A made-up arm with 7 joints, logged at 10 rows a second.
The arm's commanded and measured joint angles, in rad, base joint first. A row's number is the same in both.
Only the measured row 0 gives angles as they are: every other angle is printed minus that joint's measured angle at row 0.
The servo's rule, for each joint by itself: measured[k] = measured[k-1] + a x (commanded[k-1-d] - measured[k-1]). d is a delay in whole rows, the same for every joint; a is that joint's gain. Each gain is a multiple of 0.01, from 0.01 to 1. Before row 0 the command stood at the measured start. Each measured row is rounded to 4 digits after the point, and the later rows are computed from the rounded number. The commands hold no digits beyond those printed.
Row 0, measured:
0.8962, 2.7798, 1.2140, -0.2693, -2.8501, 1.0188, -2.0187
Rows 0 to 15, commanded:
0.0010, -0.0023, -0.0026, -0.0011, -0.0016, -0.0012, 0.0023
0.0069, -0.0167, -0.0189, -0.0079, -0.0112, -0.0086, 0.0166
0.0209, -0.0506, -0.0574, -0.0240, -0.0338, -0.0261, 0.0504
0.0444, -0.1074, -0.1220, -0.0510, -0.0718, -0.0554, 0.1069
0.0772, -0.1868, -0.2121, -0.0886, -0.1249, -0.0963, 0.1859
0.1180, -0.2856, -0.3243, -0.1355, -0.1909, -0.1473, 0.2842
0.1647, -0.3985, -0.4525, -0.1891, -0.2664, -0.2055, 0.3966
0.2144, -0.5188, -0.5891, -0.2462, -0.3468, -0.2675, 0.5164
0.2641, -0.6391, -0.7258, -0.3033, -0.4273, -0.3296, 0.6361
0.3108, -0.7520, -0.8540, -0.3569, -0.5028, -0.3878, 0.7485
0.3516, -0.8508, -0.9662, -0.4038, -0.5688, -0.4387, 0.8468
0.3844, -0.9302, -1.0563, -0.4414, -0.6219, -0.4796, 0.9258
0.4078, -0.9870, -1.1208, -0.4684, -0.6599, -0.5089, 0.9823
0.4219, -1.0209, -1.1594, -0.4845, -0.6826, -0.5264, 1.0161
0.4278, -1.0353, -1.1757, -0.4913, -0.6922, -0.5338, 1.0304
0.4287, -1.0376, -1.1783, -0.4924, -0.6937, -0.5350, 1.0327
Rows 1 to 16, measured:
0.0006, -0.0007, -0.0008, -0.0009, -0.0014, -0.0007, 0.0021
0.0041, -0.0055, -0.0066, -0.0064, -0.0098, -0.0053, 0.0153
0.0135, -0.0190, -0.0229, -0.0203, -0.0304, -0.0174, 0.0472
0.0308, -0.0455, -0.0546, -0.0446, -0.0660, -0.0394, 0.1015
0.0568, -0.0879, -0.1050, -0.0794, -0.1167, -0.0724, 0.1783
0.0911, -0.1472, -0.1752, -0.1237, -0.1805, -0.1158, 0.2747
0.1323, -0.2226, -0.2639, -0.1754, -0.2544, -0.1678, 0.3856
0.1783, -0.3115, -0.3680, -0.2313, -0.3339, -0.2256, 0.5046
0.2263, -0.4098, -0.4825, -0.2882, -0.4142, -0.2859, 0.6243
0.2736, -0.5125, -0.6014, -0.3425, -0.4904, -0.3450, 0.7373
0.3173, -0.6140, -0.7181, -0.3909, -0.5578, -0.3993, 0.8369
0.3549, -0.7089, -0.8263, -0.4308, -0.6129, -0.4459, 0.9178
0.3845, -0.7923, -0.9205, -0.4605, -0.6533, -0.4824, 0.9765
0.4054, -0.8609, -0.9969, -0.4795, -0.6785, -0.5079, 1.0125
0.4179, -0.9132, -1.0541, -0.4888, -0.6903, -0.5229, 1.0288
0.4239, -0.9505, -1.0938, -0.4916, -0.6932, -0.5299, 1.0323
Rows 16 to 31, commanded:
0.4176, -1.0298, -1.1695, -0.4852, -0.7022, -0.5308, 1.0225
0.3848, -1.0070, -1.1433, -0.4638, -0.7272, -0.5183, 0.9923
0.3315, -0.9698, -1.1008, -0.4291, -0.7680, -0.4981, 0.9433
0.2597, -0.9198, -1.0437, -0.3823, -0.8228, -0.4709, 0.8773
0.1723, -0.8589, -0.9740, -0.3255, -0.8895, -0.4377, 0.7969
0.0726, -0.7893, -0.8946, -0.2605, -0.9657, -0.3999, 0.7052
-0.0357, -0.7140, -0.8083, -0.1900, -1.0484, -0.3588, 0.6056
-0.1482, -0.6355, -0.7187, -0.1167, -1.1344, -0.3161, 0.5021
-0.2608, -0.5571, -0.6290, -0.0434, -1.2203, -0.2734, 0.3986
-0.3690, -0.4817, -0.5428, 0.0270, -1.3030, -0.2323, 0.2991
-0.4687, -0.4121, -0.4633, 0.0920, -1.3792, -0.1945, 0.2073
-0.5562, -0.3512, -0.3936, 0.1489, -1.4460, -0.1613, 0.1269
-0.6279, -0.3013, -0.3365, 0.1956, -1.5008, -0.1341, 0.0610
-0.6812, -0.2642, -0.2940, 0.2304, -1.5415, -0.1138, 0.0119
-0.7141, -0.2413, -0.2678, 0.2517, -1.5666, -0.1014, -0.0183
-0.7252, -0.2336, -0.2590, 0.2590, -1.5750, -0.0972, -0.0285
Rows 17 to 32, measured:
0.4204, -0.9743, -1.1180, -0.4865, -0.7009, -0.5304, 1.0234
0.4005, -0.9841, -1.1261, -0.4686, -0.7235, -0.5234, 0.9951
0.3619, -0.9798, -1.1180, -0.4374, -0.7618, -0.5087, 0.9480
0.3047, -0.9618, -1.0942, -0.3939, -0.8143, -0.4868, 0.8837
0.2306, -0.9309, -1.0557, -0.3399, -0.8790, -0.4583, 0.8047
0.1421, -0.8884, -1.0041, -0.2772, -0.9536, -0.4244, 0.7142
0.0425, -0.8361, -0.9414, -0.2083, -1.0351, -0.3864, 0.6154
-0.0643, -0.7759, -0.8701, -0.1359, -1.1205, -0.3456, 0.5123
-0.1743, -0.7103, -0.7929, -0.0628, -1.2063, -0.3037, 0.4088
-0.2833, -0.6417, -0.7129, 0.0081, -1.2895, -0.2623, 0.3090
-0.3871, -0.5728, -0.6330, 0.0744, -1.3666, -0.2230, 0.2165
-0.4818, -0.5063, -0.5564, 0.1333, -1.4349, -0.1872, 0.1350
-0.5636, -0.4448, -0.4860, 0.1825, -1.4916, -0.1564, 0.0677
-0.6295, -0.3906, -0.4246, 0.2203, -1.5345, -0.1317, 0.0169
-0.6769, -0.3458, -0.3744, 0.2451, -1.5621, -0.1141, -0.0151
-0.7039, -0.3121, -0.3375, 0.2561, -1.5732, -0.1043, -0.0273

